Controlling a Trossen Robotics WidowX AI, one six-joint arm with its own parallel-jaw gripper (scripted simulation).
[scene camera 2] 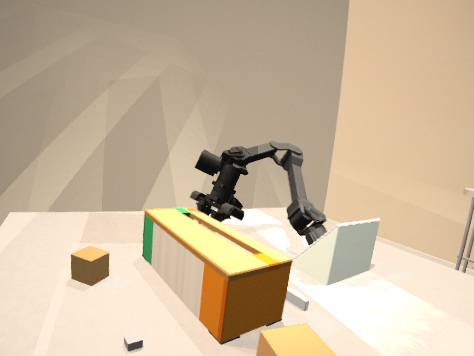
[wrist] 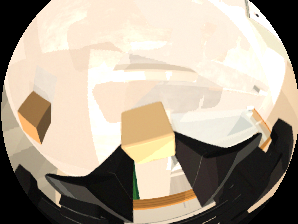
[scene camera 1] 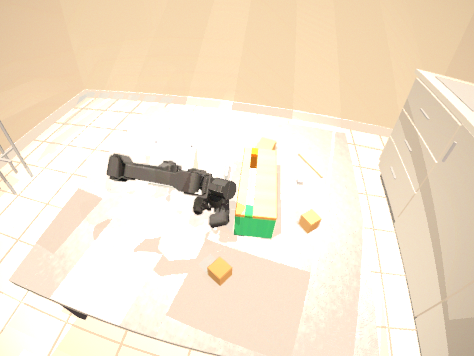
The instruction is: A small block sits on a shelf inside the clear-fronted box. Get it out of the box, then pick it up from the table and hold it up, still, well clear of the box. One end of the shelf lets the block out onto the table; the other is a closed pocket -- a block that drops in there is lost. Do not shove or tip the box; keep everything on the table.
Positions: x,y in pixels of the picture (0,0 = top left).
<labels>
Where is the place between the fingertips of my gripper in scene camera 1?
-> At 228,217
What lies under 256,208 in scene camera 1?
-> A long box.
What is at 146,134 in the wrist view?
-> A tan block.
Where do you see a long box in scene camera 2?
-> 233,284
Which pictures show my gripper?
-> Scene camera 2, the wrist view and scene camera 1: all of them.
</labels>
